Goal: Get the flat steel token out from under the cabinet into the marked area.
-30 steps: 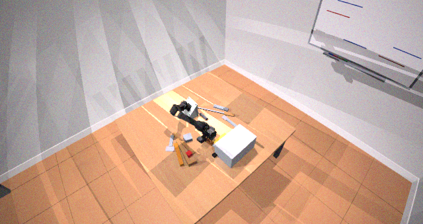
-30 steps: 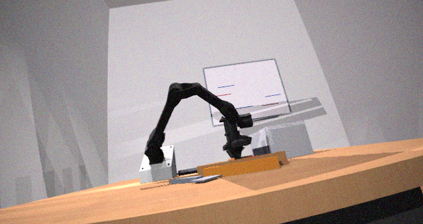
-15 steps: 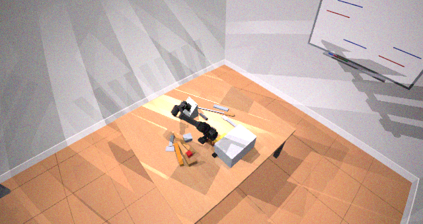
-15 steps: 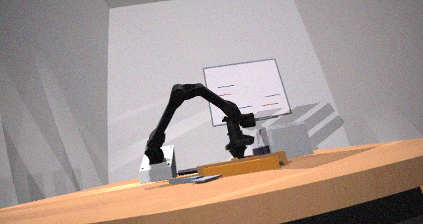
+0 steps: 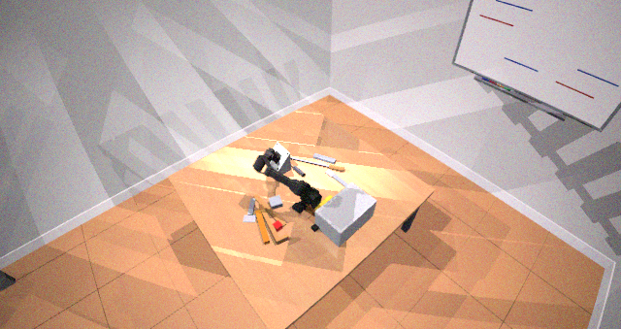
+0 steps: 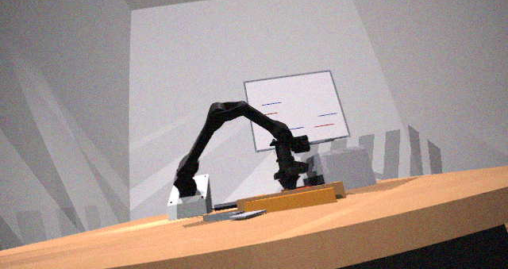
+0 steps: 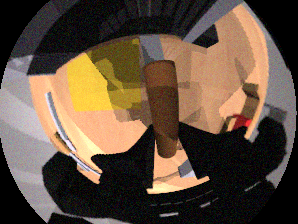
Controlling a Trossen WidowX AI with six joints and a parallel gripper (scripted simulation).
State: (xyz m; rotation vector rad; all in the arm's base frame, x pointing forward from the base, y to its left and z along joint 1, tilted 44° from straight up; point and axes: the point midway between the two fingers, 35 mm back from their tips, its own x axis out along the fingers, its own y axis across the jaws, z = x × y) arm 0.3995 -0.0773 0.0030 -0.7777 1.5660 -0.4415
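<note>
The grey block lies 15 cm behind my gripper tip, 12 cm to the right of it and 1 cm above it. Round my gripper tip: orange bar (5 cm behind, 28 cm to the right); thin wooden stick (13 cm behind, 18 cm to the right); red block (21 cm to the right, 1 cm above).
</note>
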